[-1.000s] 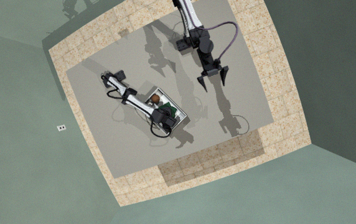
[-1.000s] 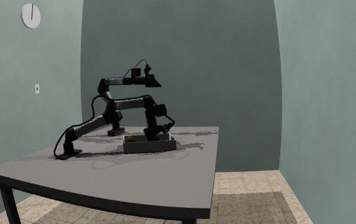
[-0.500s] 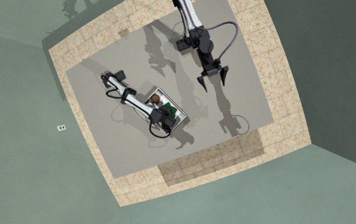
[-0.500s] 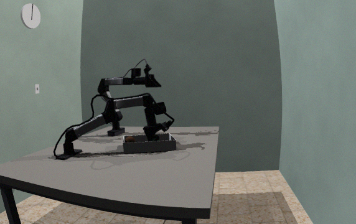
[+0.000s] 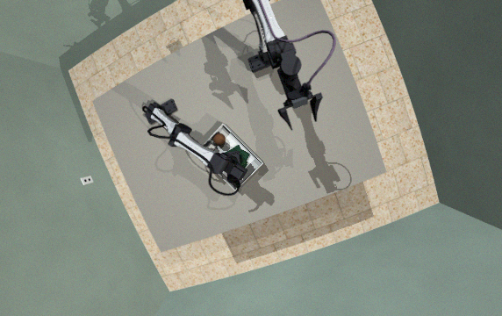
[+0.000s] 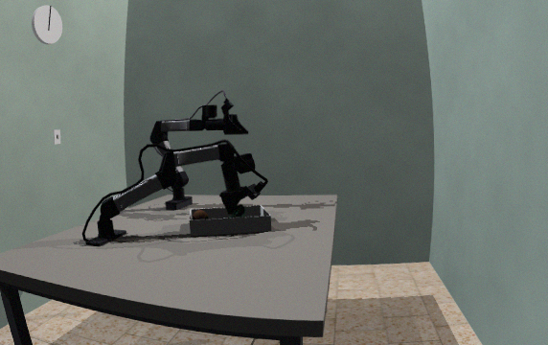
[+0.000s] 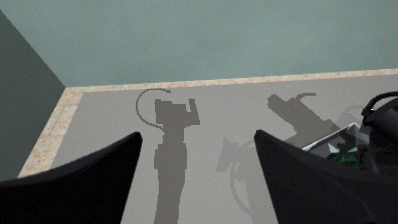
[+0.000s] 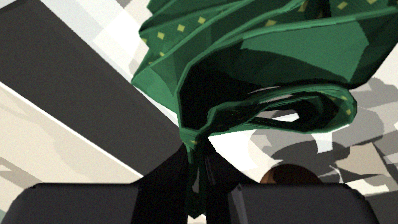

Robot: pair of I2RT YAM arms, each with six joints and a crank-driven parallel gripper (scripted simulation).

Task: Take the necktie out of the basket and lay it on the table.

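Right now the basket is 5 cm to the right of my right hand, 3 cm below it and 1 cm ahead of it. Round my right hand: brown ball 11 cm behind, 7 cm to the right, 1 cm below; then small white block 13 cm to the right, 8 cm behind, 3 cm below.
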